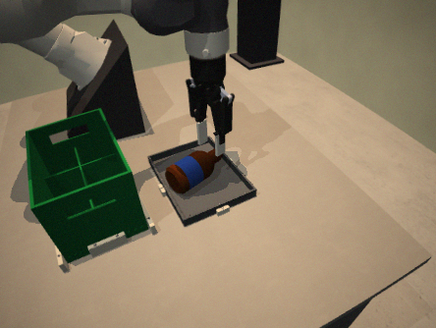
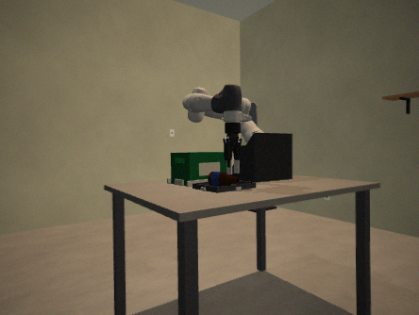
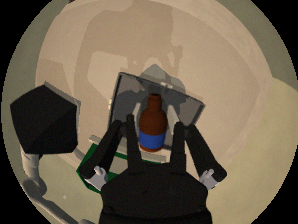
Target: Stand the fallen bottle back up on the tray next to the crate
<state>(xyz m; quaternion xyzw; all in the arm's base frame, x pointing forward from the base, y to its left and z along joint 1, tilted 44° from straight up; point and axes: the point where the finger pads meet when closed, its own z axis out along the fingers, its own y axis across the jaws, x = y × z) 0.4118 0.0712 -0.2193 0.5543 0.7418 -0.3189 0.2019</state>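
The bottle is 2 cm ahead of my hand, 5 cm to the right of it and 6 cm below it. From my hand the other things lie so: green crate: 2 cm behind, 31 cm to the right, 2 cm below; then dark tray: 2 cm ahead, 5 cm to the right, 9 cm below.
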